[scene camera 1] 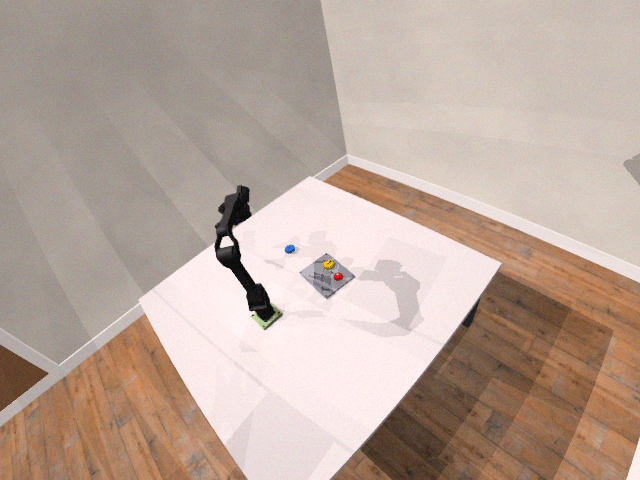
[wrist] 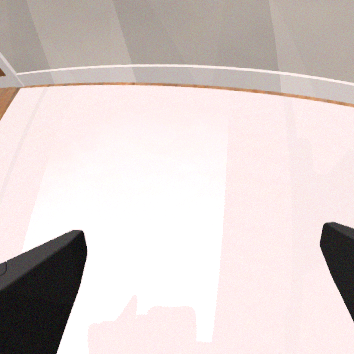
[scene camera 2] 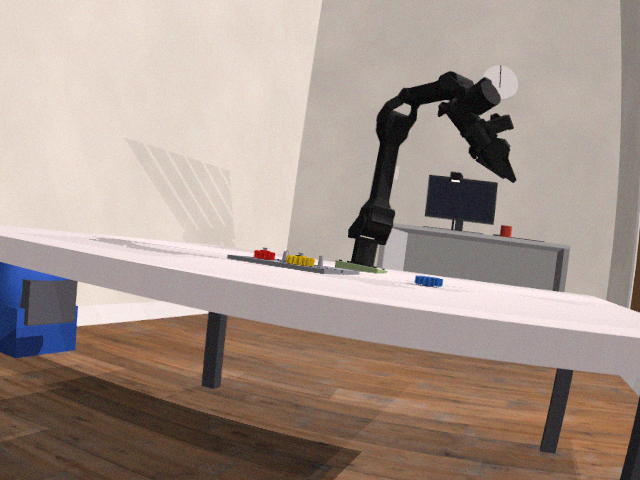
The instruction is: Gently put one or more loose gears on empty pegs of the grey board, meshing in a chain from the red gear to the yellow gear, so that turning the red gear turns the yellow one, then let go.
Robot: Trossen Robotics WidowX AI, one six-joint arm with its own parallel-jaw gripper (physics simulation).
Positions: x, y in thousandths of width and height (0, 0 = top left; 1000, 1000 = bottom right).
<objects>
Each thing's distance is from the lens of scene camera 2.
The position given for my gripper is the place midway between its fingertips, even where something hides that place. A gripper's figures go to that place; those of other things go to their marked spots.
my gripper (scene camera 2: 796, 374): 134 cm
grey board (scene camera 2: 434, 547): 112 cm
</objects>
